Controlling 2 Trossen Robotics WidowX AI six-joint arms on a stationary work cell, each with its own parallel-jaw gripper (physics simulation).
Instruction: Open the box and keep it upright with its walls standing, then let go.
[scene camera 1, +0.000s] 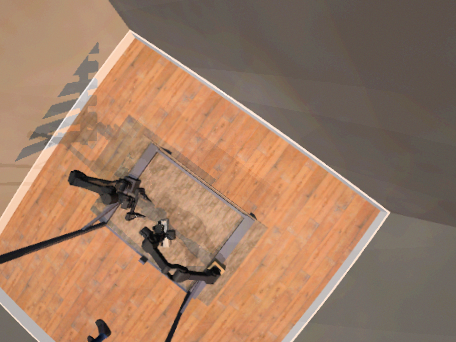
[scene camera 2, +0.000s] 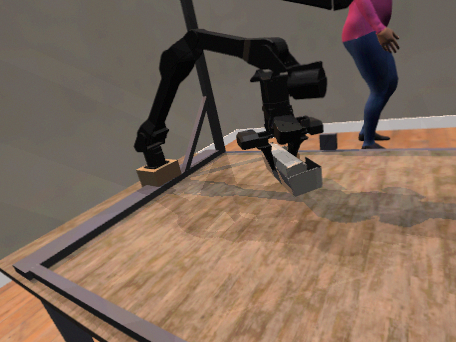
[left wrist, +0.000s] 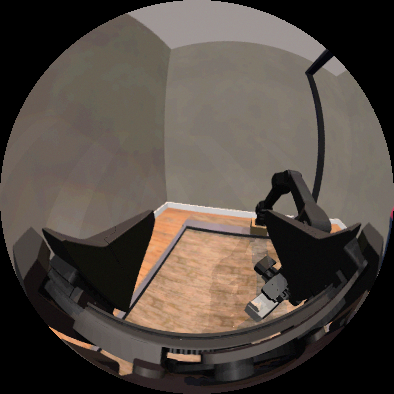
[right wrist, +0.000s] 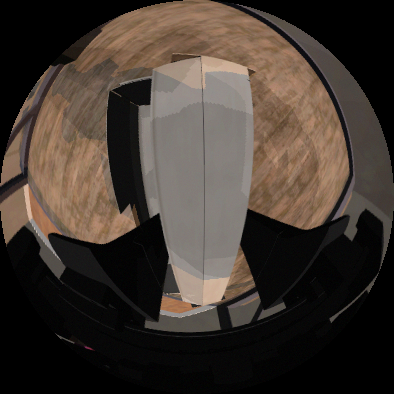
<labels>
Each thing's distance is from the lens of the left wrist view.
my left gripper (left wrist: 211, 216): 0.10 m
my right gripper (left wrist: 269, 292): 0.45 m
</labels>
